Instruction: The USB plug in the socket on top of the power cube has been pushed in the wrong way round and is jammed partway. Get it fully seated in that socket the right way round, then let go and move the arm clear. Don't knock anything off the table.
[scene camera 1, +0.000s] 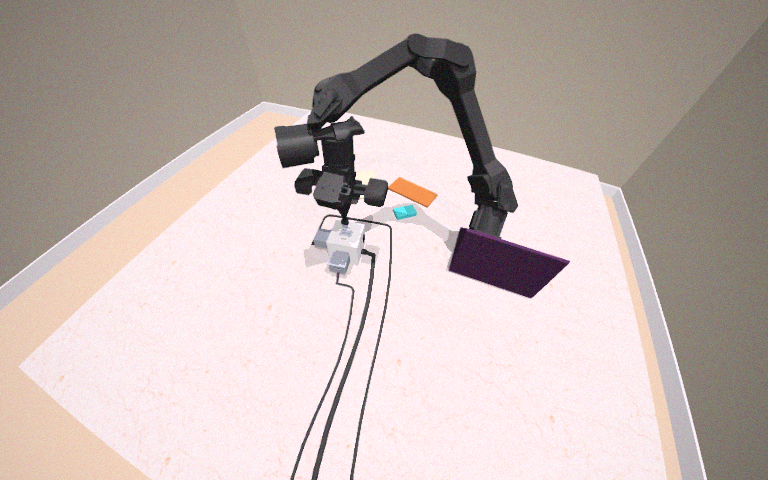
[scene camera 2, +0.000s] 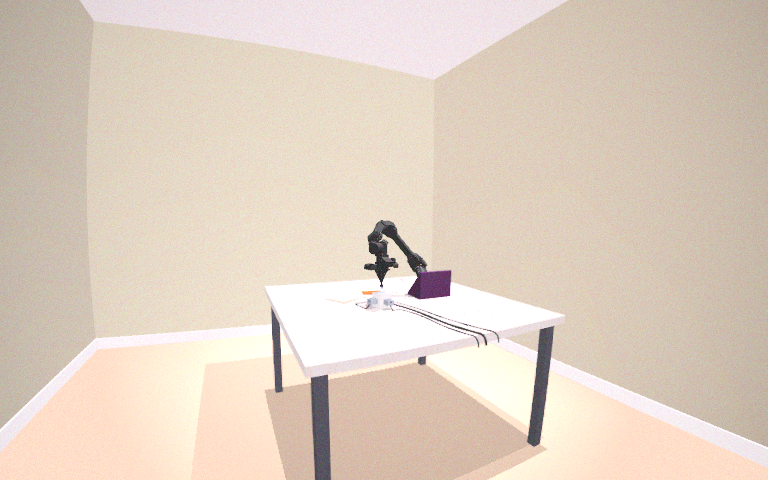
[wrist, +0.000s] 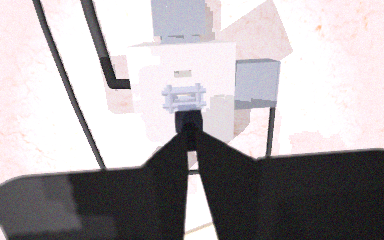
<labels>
The gripper (scene camera 1: 344, 214) holds a black USB plug (wrist: 188, 119).
</labels>
